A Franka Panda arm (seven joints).
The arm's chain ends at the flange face. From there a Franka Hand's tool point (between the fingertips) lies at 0.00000 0.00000 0.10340 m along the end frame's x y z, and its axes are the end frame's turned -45 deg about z.
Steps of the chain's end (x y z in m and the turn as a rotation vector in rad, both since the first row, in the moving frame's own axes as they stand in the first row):
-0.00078 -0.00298 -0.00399 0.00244 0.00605 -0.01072
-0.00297 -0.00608 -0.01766 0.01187 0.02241 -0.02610
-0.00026 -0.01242 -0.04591 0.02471 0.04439 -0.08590
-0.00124 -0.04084 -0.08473 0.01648 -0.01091 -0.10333
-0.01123 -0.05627 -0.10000 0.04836 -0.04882 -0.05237
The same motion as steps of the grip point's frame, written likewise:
0.00218 -0.00240 -0.00399 -0.00255 0.00600 -0.01072
0.00471 -0.00566 -0.01769 -0.00745 0.02424 -0.02610
0.01370 -0.00775 -0.04604 -0.01392 0.04886 -0.08590
0.02830 -0.03177 -0.08475 0.01937 0.00394 -0.10333
0.03163 -0.05483 -0.10024 0.06872 -0.00033 -0.05237

